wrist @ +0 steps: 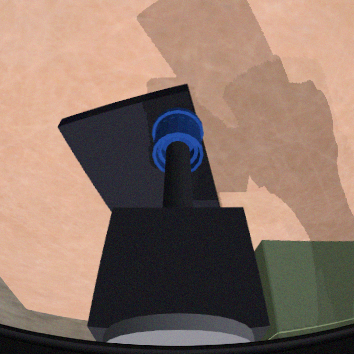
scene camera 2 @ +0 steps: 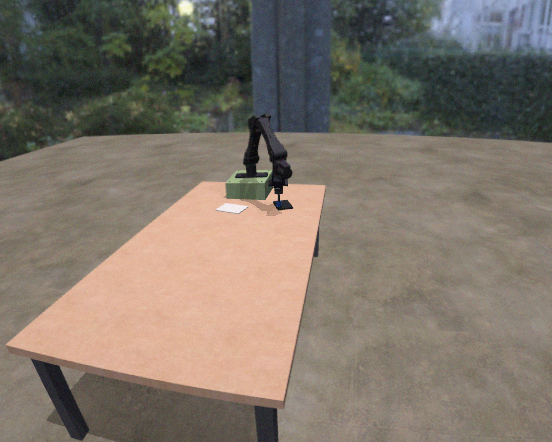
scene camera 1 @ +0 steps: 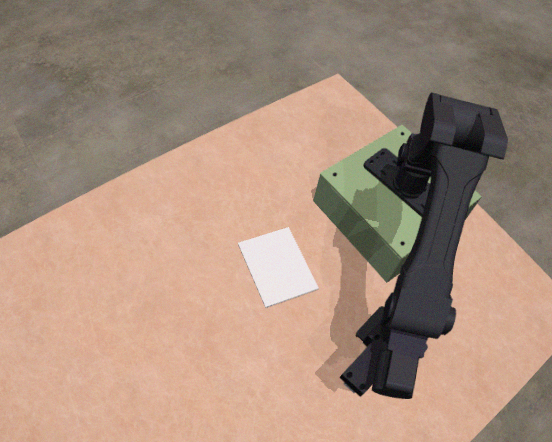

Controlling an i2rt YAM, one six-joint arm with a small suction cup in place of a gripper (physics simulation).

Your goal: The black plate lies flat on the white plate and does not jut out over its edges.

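Places are measured from the arm's base along level axes (x right, y back, z down), in centimetres.
Pixels of known places: hand at its tool point: [wrist: 177, 130] [scene camera 2: 279, 205]; arm's base at its link origin: [scene camera 2: 251, 176] [scene camera 1: 408, 187].
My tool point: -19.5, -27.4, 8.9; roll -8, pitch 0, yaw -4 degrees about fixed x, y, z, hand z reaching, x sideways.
Ahead of a thing's pixels: the offset from my tool point to its top centre, as dx, dy, dz. Level surfaces: height alone.
The black plate @[-1.6, +5.3, +1.1] [wrist: 116, 151] [scene camera 2: 284, 204] lies flat on the table @[dz +2.0] [scene camera 1: 165, 272] [scene camera 2: 200, 285] [wrist: 53, 70], near the right edge. My blue suction cup [wrist: 178, 131] [scene camera 2: 279, 200] stands over the plate's right part, at or just above its surface; I cannot tell whether it touches. Suction is off and nothing is held. In scene camera 1 the arm [scene camera 1: 432, 263] hides the cup and the black plate. The white plate @[+26.5, -0.8, +1.5] [scene camera 1: 278, 266] [scene camera 2: 232, 208] lies flat on the table to the left, well apart from the black plate.
The green base block [scene camera 1: 362, 210] [scene camera 2: 248, 188] [wrist: 302, 281] carrying the arm stands at the table's far end, close behind both plates. The table's right edge runs near the black plate.
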